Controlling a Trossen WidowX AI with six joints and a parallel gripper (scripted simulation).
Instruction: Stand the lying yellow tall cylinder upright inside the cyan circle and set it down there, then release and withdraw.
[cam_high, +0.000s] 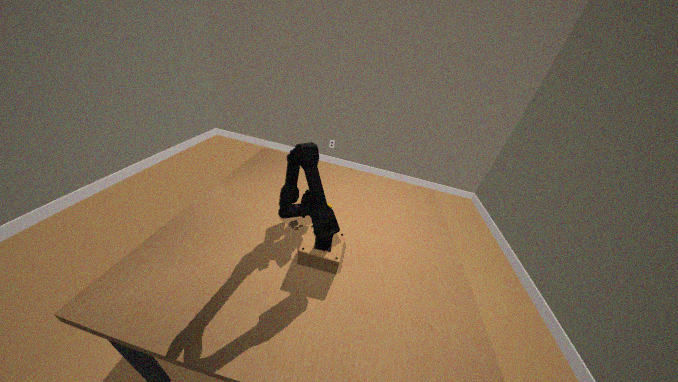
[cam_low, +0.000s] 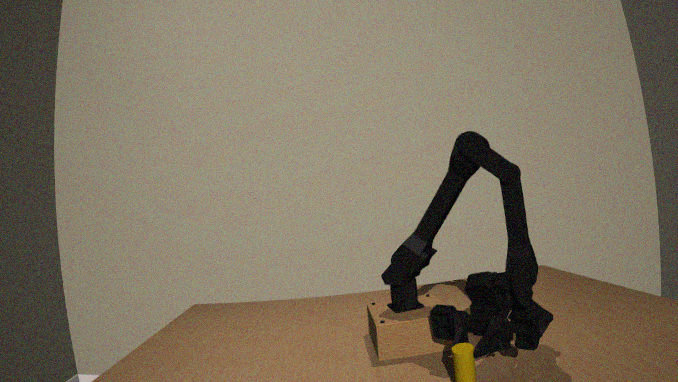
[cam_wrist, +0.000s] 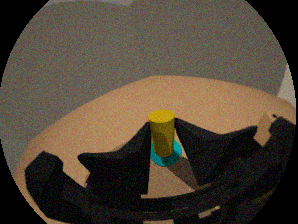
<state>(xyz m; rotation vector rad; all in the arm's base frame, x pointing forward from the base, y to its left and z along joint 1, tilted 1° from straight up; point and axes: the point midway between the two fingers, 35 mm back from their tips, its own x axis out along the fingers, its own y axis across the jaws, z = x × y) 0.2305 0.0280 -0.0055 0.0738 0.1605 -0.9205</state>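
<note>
Right now the cyan circle is 7 cm below my gripper tip. From my gripper tip the other things lie so: yellow tall cylinder: 2 cm below.
</note>
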